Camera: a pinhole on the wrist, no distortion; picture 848 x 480 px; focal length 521.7 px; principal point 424.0 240.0 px. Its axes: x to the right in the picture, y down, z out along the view. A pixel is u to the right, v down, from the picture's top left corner.
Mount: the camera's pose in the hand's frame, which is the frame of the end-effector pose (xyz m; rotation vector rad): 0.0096 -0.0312 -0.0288 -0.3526 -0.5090 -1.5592
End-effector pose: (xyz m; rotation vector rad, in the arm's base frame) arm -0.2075 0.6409 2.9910 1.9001 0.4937 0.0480
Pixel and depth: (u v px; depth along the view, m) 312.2 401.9 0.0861
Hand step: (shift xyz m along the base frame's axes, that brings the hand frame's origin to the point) 0.0464 -0.0311 0.0061
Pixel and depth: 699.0 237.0 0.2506
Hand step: 0.0436 -0.2269 -0.1043
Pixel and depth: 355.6 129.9 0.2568
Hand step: 0.0267 -0.2092 0.0680
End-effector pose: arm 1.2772 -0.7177 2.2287 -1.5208 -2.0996 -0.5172
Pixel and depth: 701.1 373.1 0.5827
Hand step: -0.1237 0.4346 -0.4644
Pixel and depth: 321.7 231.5 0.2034
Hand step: 0.0852 0.0963 -0.1025
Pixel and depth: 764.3 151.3 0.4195
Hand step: -0.0922 0.1612 -0.4401
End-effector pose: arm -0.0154 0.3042 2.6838 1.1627 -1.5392 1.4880
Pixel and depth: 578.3 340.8 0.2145
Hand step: -0.0149 -0.1938 -0.0030
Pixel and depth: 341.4 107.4 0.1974
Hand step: -0.0592 -0.1145 -0.0999
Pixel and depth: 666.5 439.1 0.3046
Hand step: -0.0057 -0.3244 0.0489
